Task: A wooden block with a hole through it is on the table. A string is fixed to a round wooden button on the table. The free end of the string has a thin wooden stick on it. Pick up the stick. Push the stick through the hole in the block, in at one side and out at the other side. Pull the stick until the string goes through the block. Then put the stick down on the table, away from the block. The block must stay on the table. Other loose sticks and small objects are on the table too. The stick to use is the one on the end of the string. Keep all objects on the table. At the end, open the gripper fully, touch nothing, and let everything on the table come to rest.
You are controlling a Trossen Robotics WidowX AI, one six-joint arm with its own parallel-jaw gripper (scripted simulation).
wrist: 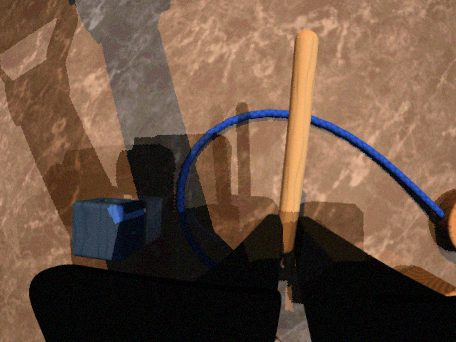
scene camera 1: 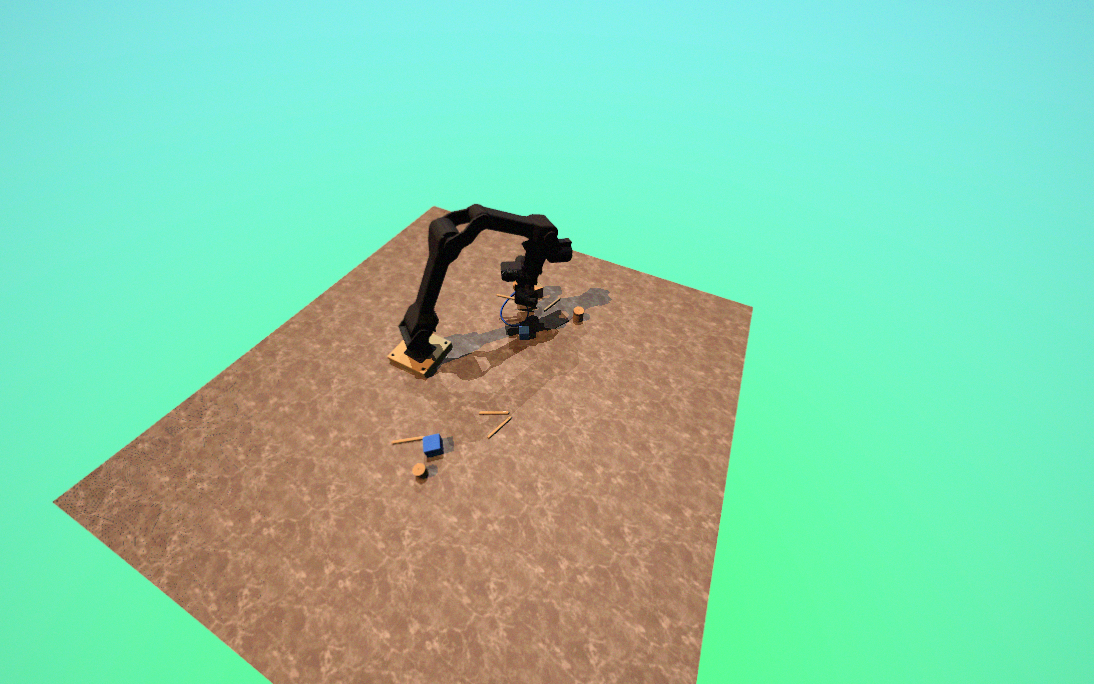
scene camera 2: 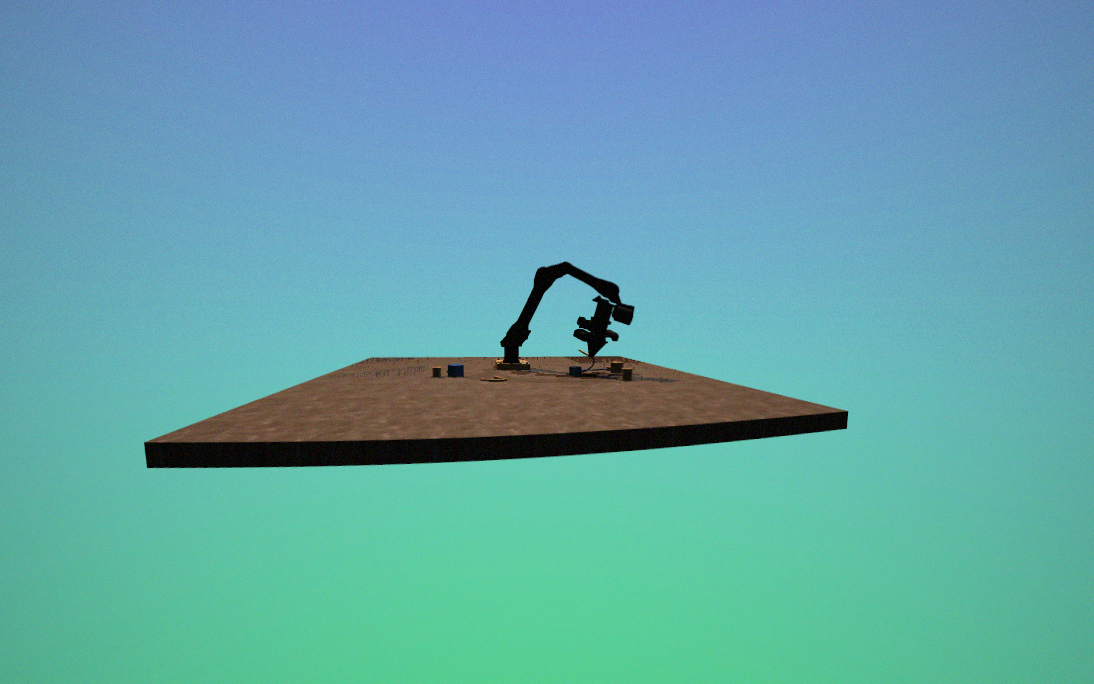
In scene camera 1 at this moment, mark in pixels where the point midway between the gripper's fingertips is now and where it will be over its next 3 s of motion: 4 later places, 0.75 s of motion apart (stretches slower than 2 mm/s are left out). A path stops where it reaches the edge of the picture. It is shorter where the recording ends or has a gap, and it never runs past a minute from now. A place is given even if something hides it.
My gripper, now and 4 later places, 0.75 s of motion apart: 518, 300; 526, 300; 536, 301; 545, 302; 555, 304
